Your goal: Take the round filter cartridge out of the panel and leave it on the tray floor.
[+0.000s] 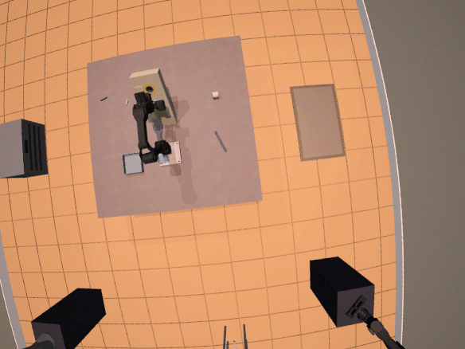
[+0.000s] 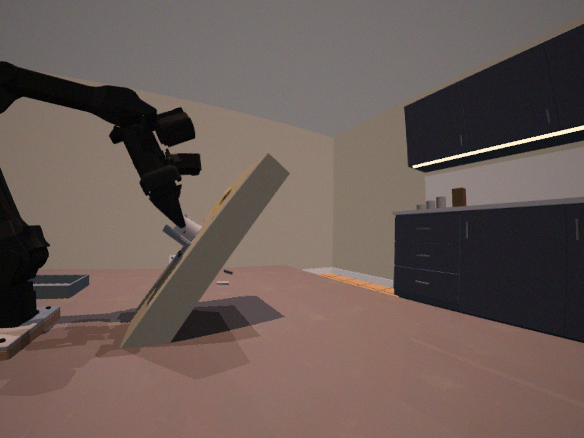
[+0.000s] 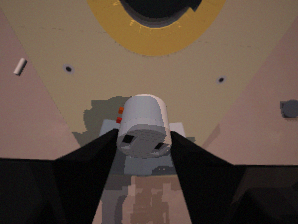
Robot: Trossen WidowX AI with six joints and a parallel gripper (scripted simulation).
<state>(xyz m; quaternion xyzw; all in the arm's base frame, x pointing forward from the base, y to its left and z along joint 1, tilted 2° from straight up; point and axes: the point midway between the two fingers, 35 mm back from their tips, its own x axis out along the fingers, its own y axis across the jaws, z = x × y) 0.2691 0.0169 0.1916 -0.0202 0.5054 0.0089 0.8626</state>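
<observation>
Right now my gripper tip is 5 cm short of the tan service panel and 2 cm above it. Round my gripper tip: round grey cartridge: right at my gripper tip; grey bracket: 1 cm behind, 4 cm below; grey tray: 36 cm behind, 27 cm to the left, 18 cm below.
</observation>
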